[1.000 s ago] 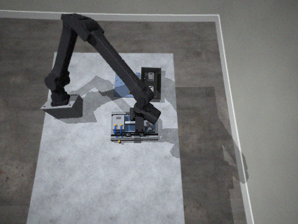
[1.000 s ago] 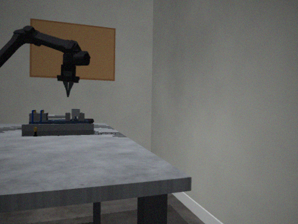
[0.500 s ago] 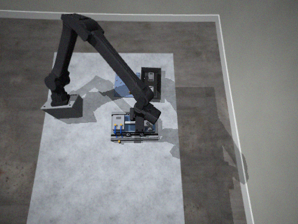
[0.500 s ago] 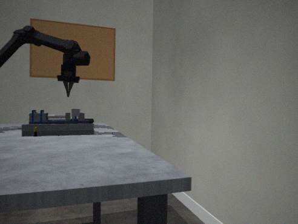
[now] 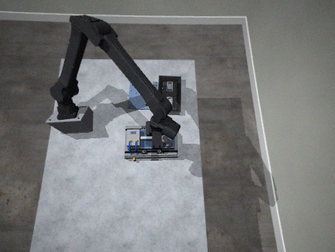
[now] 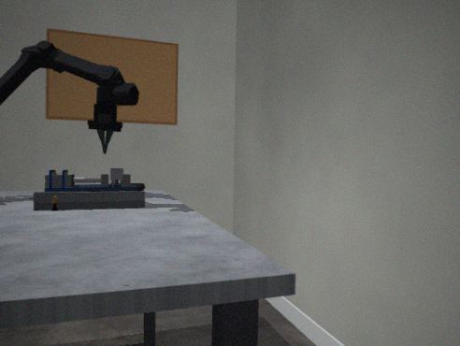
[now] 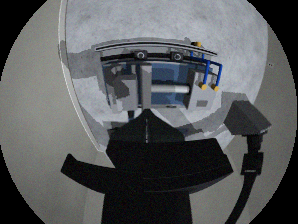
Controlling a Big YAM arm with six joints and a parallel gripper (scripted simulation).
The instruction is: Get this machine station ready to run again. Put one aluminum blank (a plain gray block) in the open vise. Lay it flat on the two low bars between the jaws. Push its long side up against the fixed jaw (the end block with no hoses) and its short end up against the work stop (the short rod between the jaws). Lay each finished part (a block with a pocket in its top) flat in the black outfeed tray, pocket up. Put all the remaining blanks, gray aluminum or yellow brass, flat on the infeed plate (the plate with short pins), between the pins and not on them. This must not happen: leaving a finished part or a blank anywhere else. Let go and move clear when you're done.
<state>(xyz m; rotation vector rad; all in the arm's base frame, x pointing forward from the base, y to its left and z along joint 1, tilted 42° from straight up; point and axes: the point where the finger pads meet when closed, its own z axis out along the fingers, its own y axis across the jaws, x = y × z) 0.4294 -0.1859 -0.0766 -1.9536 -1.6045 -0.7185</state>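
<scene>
Right now the gray block is 40 mm ahead of my hand, 10 mm to the right of it and 70 mm below it. The rest, counted from my hand: yellow brass blank (10 mm behind, 250 mm to the left, 140 mm below); then vise (30 mm behind, 130 mm below); then blue infeed plate (40 mm behind, 300 mm to the left, 170 mm below).
</scene>
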